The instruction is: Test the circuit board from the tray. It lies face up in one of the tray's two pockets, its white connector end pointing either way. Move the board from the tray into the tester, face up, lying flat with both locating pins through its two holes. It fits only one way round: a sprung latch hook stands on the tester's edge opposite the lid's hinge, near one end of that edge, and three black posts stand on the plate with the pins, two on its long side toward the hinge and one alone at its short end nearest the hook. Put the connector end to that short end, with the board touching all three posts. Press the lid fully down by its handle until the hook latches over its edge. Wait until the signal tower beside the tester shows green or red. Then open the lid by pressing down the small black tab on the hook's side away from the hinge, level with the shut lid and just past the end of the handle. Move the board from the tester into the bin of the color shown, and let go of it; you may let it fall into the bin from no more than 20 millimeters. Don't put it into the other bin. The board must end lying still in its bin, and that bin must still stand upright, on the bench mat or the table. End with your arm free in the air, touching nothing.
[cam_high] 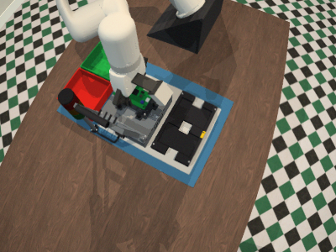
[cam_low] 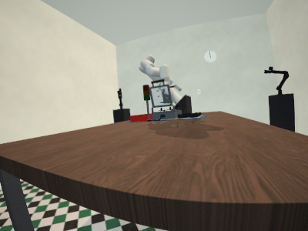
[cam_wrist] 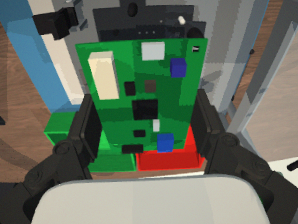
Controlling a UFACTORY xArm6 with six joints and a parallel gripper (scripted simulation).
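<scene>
My gripper is now 6 cm above the black nest, 1 cm to the right of it and 1 cm short of it. Round my hand: green circuit board: right at my hand; clear lid: 12 cm ahead, 5 cm above, 2 cm to the right; latch hook: 6 cm to the left, 5 cm behind, 4 cm below.
</scene>
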